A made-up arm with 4 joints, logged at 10 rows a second.
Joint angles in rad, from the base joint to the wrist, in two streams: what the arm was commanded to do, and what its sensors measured. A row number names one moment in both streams.
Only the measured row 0 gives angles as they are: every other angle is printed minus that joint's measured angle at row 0.
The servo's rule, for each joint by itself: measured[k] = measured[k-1] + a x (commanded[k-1-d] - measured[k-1]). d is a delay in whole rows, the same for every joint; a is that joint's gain. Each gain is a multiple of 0.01, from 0.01 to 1. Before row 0 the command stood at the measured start. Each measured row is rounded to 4 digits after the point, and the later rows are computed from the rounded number. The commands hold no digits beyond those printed.
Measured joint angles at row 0:
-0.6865 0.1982 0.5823 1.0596
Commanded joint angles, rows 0 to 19:
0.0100 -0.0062 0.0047 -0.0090
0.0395 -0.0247 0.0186 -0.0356
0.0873 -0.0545 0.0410 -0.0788
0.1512 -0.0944 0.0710 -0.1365
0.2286 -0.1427 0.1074 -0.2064
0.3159 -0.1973 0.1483 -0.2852
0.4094 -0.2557 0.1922 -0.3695
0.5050 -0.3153 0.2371 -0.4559
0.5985 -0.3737 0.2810 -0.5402
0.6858 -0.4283 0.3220 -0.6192
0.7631 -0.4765 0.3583 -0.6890
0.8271 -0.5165 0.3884 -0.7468
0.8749 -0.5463 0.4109 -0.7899
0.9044 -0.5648 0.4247 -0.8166
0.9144 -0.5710 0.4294 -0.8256
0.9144 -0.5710 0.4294 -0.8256
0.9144 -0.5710 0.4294 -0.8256
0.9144 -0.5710 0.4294 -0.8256
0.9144 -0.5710 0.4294 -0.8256
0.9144 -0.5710 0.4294 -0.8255
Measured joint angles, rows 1 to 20:
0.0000 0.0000 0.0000 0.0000
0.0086 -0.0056 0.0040 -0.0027
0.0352 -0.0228 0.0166 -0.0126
0.0800 -0.0513 0.0376 -0.0325
0.1412 -0.0901 0.0663 -0.0637
0.2164 -0.1374 0.1016 -0.1065
0.3020 -0.1913 0.1418 -0.1601
0.3944 -0.2493 0.1851 -0.2229
0.4895 -0.3087 0.2298 -0.2928
0.5832 -0.3672 0.2738 -0.3670
0.6714 -0.4222 0.3153 -0.4427
0.7503 -0.4711 0.3523 -0.5166
0.8163 -0.5120 0.3833 -0.5857
0.8667 -0.5429 0.4070 -0.6470
0.8991 -0.5626 0.4222 -0.6979
0.9123 -0.5702 0.4284 -0.7362
0.9141 -0.5709 0.4293 -0.7630
0.9144 -0.5710 0.4294 -0.7818
0.9144 -0.5710 0.4294 -0.7949
0.9144 -0.5710 0.4294 -0.8041
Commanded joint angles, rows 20 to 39:
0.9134 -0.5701 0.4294 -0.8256
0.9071 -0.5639 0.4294 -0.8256
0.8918 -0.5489 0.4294 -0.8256
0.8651 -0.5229 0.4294 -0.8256
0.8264 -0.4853 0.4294 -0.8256
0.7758 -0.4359 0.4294 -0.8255
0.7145 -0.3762 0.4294 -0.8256
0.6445 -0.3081 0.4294 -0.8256
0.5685 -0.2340 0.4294 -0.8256
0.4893 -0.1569 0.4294 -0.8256
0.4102 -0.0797 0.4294 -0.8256
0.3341 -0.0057 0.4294 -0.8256
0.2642 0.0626 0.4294 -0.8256
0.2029 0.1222 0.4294 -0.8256
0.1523 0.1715 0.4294 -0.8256
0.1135 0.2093 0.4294 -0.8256
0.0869 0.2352 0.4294 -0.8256
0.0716 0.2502 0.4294 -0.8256
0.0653 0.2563 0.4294 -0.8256
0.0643 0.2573 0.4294 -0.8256
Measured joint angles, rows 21 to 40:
0.9144 -0.5710 0.4294 -0.8105
0.9135 -0.5702 0.4294 -0.8150
0.9080 -0.5645 0.4294 -0.8182
0.8941 -0.5505 0.4294 -0.8204
0.8692 -0.5257 0.4294 -0.8220
0.8324 -0.4893 0.4294 -0.8231
0.7837 -0.4412 0.4294 -0.8238
0.7242 -0.3827 0.4294 -0.8243
0.6557 -0.3156 0.4294 -0.8247
0.5807 -0.2422 0.4294 -0.8250
0.5021 -0.1654 0.4294 -0.8252
0.4231 -0.0883 0.4294 -0.8253
0.3466 -0.0140 0.4294 -0.8254
0.2757 0.0549 0.4294 -0.8255
0.2131 0.1155 0.4294 -0.8255
0.1608 0.1659 0.4294 -0.8255
0.1201 0.2050 0.4294 -0.8255
0.0915 0.2322 0.4294 -0.8255
0.0744 0.2484 0.4294 -0.8255
0.0666 0.2555 0.4294 -0.8255

